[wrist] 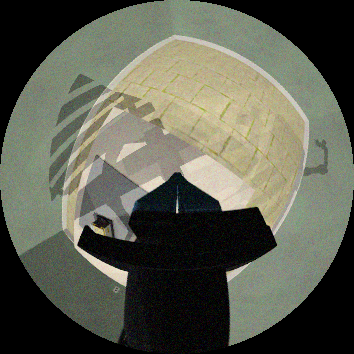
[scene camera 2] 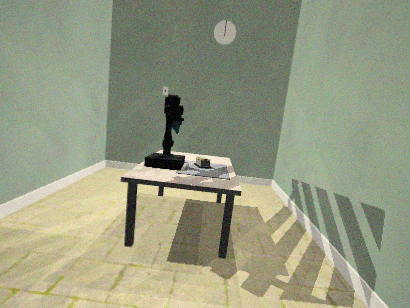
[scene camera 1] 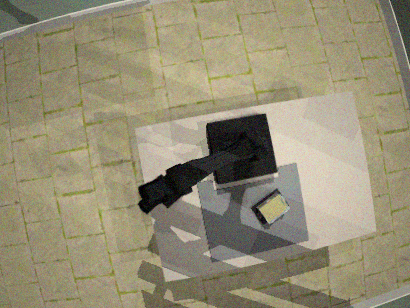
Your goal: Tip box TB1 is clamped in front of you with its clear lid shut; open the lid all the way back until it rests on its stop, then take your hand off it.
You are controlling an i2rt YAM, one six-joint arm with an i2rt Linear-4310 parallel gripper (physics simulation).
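Pixels of known places: gripper, between the fingertips: point(wrist: 176, 176) point(scene camera 2: 177, 134); arm's base, origin of its link: point(scene camera 2: 166, 156).
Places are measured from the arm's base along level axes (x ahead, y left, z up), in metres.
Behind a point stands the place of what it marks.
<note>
Tip box TB1 point(scene camera 1: 274, 208) @(y 0.095, x 0.295, z 0.010 m) point(scene camera 2: 203, 162) @(y 0.032, x 0.307, z -0.004 m) point(wrist: 102, 228) @(y 0.028, x 0.293, z 0.001 m) is a small box with a yellow top face and dark parts around it. It stands on the grey mat point(scene camera 1: 297, 225) @(y 0.225, x 0.417, z -0.067 m) point(wrist: 112, 182) @(y -0.172, x 0.368, z -0.067 m), turned at an angle. Its clear lid cannot be made out at this size, so I cannot tell the lid's angle. My gripper point(scene camera 2: 177, 132) @(y -0.387, x 0.153, z 0.232 m) point(wrist: 176, 176) @(y -0.387, x 0.153, z 0.232 m) has blue fingers that meet at their tips; it is shut and empty. It hangs high above the table, well to the left of the box in the first scene view, and does not touch it. The fingers are hidden in that view.
The pale table point(scene camera 1: 335, 150) @(y 0.481, x 0.072, z -0.070 m) point(scene camera 2: 150, 175) @(y -0.389, x -0.007, z -0.070 m) carries the arm's black base block point(scene camera 1: 217, 130) @(y -0.119, x -0.092, z 0.001 m) point(scene camera 2: 165, 160) @(y -0.154, x 0.031, z -0.005 m), which stands beside the mat near the box. Dark shadows of the arm and angular shadow bands fall across the mat, table and tiled floor point(scene camera 1: 60, 200).
</note>
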